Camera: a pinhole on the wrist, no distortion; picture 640 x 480 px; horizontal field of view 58.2 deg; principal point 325.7 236.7 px. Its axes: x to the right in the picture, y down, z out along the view. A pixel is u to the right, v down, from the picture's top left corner.
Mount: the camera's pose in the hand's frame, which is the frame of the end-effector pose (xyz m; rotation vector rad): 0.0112 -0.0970 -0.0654 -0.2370 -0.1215 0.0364
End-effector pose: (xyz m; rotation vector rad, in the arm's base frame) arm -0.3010 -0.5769 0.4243 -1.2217 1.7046 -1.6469
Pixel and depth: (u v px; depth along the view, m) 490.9 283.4 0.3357
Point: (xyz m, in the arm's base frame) -0.1185 -0.7735 0.3839
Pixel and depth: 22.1 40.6 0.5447
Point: 0.2996 -0.5276 0.4213
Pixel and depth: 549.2 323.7 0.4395
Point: -0.0836 -0.8847 0.3187
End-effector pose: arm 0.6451 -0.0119 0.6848 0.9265 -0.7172 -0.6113
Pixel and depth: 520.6 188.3 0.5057
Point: 0.3683 -0.3272 0.8921
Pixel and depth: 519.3 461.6 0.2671
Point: 0.5595 -0.1137 0.8373
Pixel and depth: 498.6 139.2 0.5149
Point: 0.3377 -0.3433 0.8580
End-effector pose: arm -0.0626 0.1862 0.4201 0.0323 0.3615 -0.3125
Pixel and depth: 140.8 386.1 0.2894
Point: -0.0927 0.2418 0.6343
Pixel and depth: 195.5 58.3 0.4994
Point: -0.0957 0.0645 0.8913
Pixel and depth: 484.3 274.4 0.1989
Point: 0.0071 0.1293 0.5280
